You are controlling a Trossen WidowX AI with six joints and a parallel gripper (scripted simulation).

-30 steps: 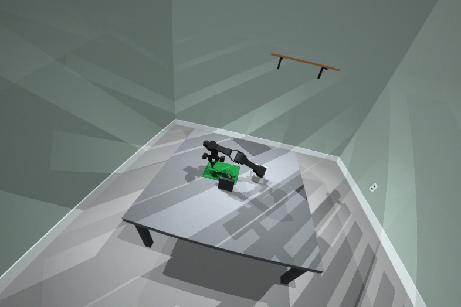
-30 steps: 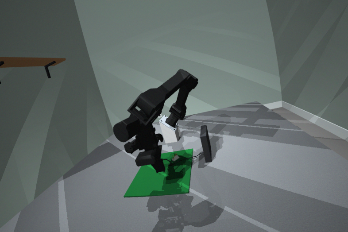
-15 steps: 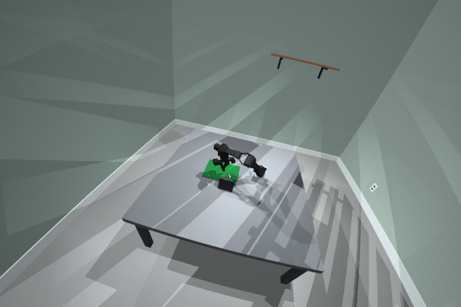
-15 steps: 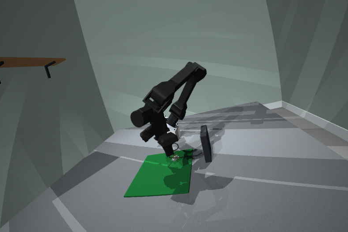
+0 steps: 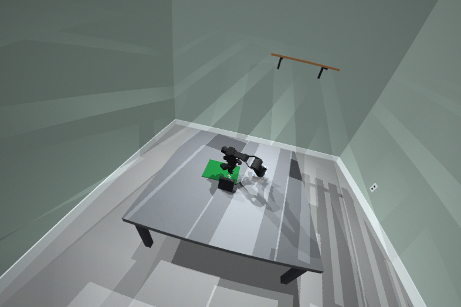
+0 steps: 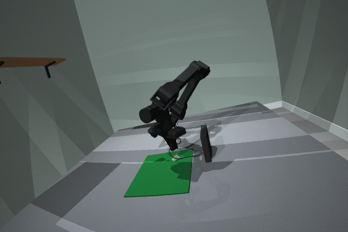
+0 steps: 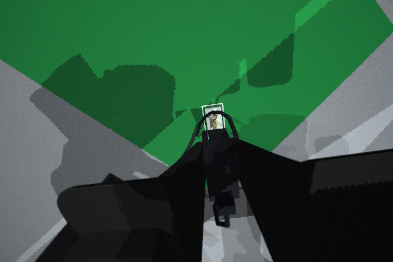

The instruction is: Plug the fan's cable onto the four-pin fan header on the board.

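The green board lies 70 mm ahead of my gripper tip, 50 mm to the right of it and 80 mm below it. Round my gripper tip: black fan (140 mm to the left, 10 mm below); black plug (10 mm behind, 10 mm to the left, 10 mm above).
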